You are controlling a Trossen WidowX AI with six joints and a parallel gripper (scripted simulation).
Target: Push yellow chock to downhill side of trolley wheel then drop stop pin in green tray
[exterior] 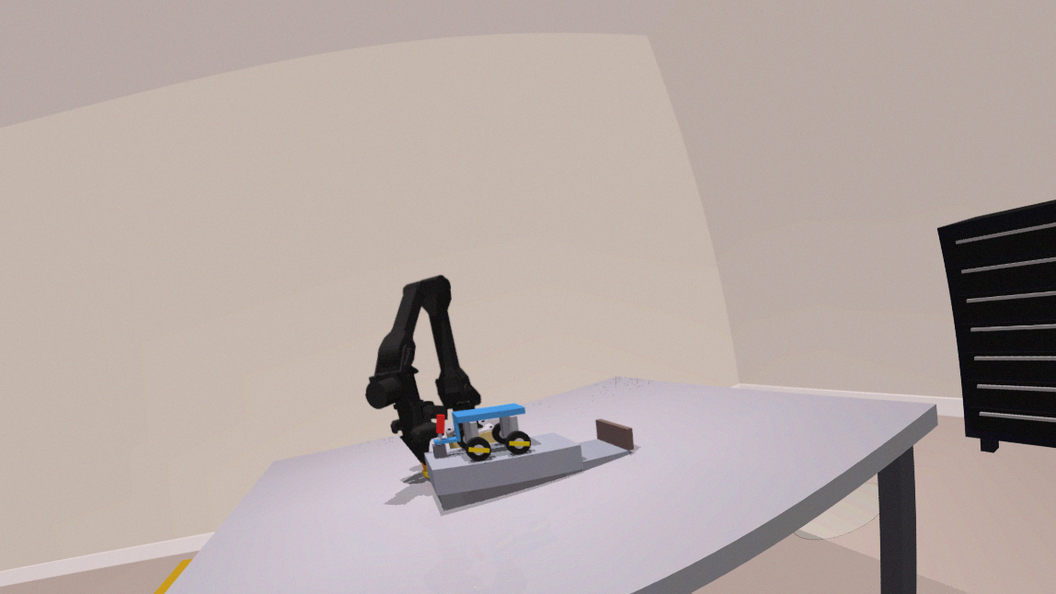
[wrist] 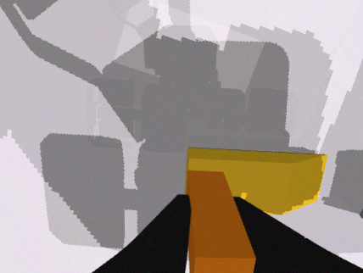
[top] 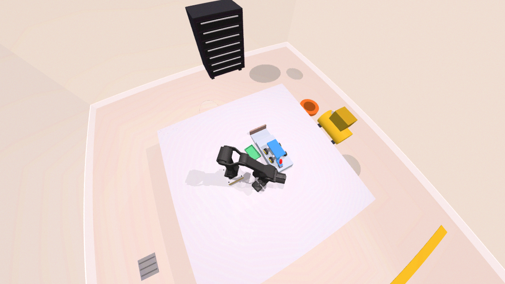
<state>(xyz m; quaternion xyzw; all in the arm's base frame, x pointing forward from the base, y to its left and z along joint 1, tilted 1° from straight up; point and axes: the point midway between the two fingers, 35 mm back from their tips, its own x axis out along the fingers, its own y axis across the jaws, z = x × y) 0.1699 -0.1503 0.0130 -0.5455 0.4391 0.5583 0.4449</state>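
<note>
My gripper tip is now 23 cm to the right of the green tray, 5 cm above it and 4 cm short of it. The rest, counted from my gripper tip: grey ramp: 17 cm ahead, 13 cm to the left, 1 cm above; red-headed stop pin: 14 cm ahead, 9 cm above, 3 cm to the left; yellow chock: 2 cm ahead, 1 cm to the left, 1 cm below.
</note>
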